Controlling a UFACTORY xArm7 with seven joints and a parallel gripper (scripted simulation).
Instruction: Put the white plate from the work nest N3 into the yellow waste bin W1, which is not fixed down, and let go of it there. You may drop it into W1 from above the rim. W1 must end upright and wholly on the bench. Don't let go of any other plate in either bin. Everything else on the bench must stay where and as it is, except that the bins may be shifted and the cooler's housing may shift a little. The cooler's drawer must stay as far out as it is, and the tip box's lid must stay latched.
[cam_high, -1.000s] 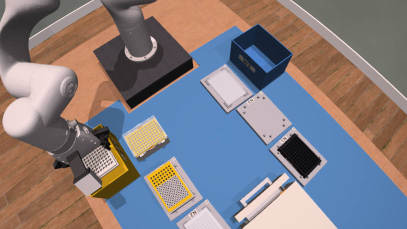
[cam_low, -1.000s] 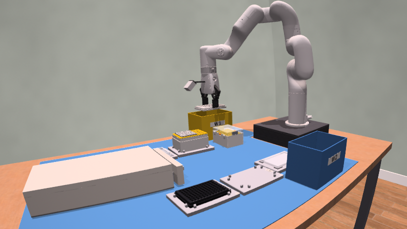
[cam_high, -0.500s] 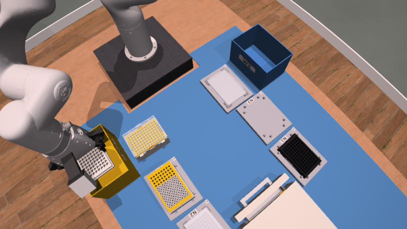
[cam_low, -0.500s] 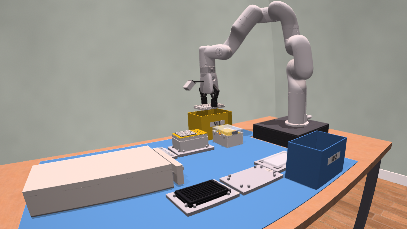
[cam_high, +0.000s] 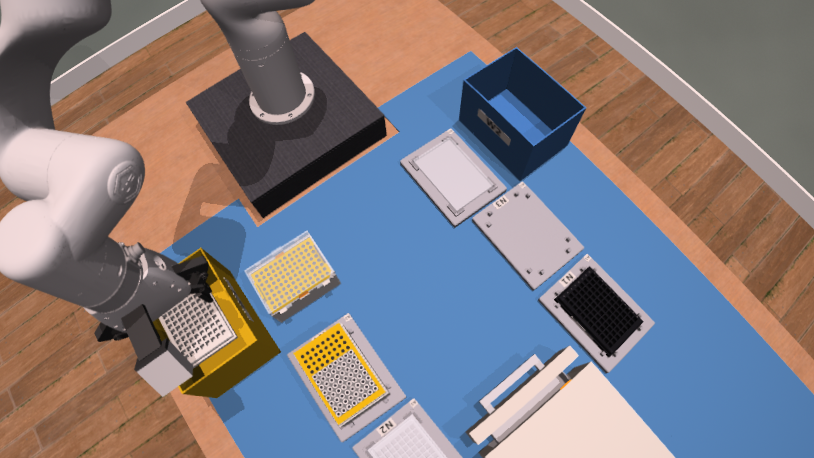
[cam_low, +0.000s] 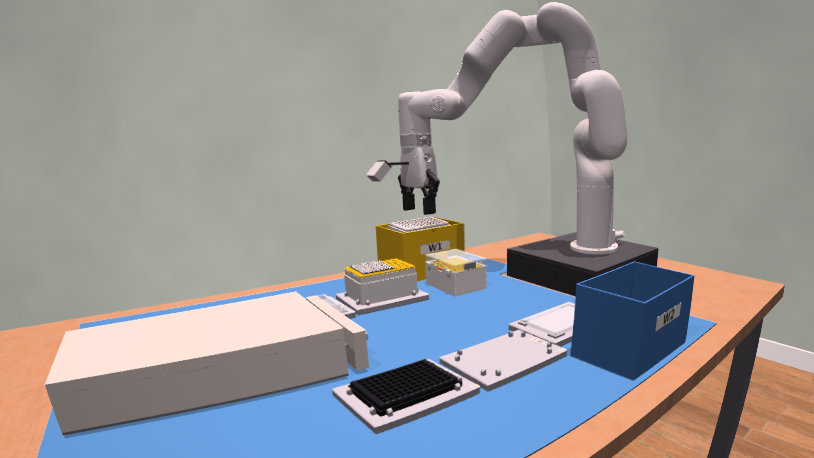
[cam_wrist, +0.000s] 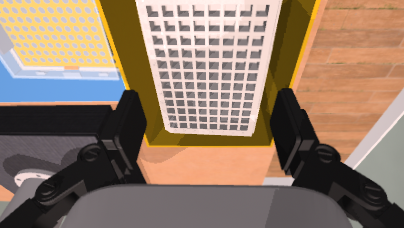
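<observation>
The white plate lies 4 cm below my hand. The rest, counted from my hand: flat white lid: 8 cm behind, 48 cm to the left, 14 cm below; yellow bin W1: 12 cm below; yellow tip rack: 15 cm ahead, 16 cm to the left, 11 cm below.
</observation>
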